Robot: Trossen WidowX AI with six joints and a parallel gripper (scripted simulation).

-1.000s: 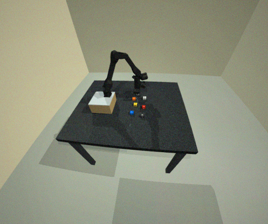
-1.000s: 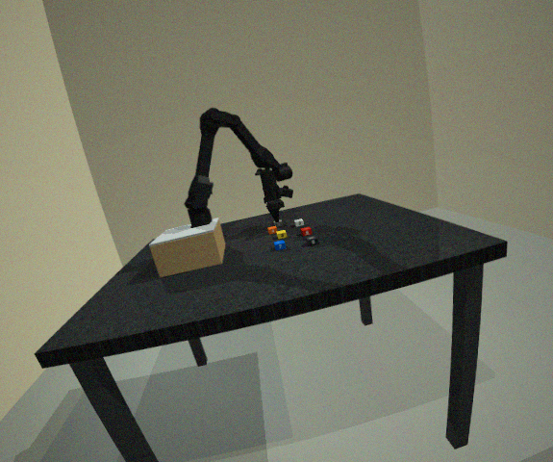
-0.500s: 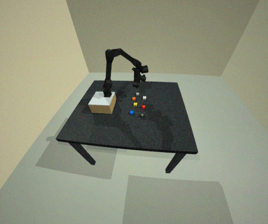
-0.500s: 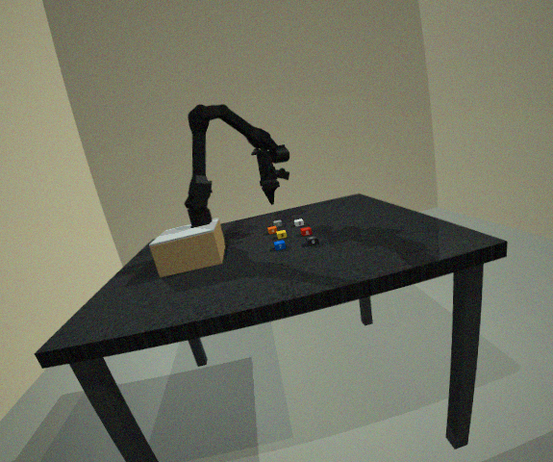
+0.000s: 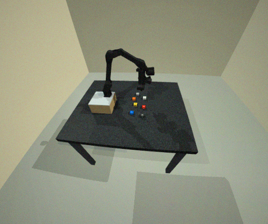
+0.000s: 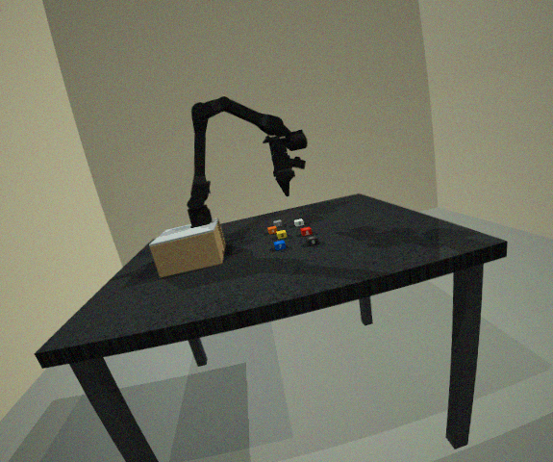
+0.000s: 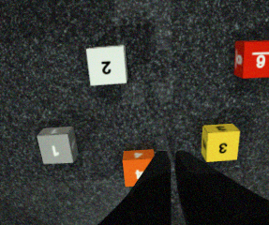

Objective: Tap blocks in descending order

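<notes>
My gripper tip is now 210 mm to the left of the black block, 120 mm above it and 30 mm short of it. The rest, counted from my gripper tip: orange block marked 4: 120 mm below, 80 mm behind, 10 mm to the left; then white block: 120 mm below, 40 mm to the left, 30 mm ahead; then yellow block marked 3: 120 mm below, 70 mm to the right, 50 mm behind.
</notes>
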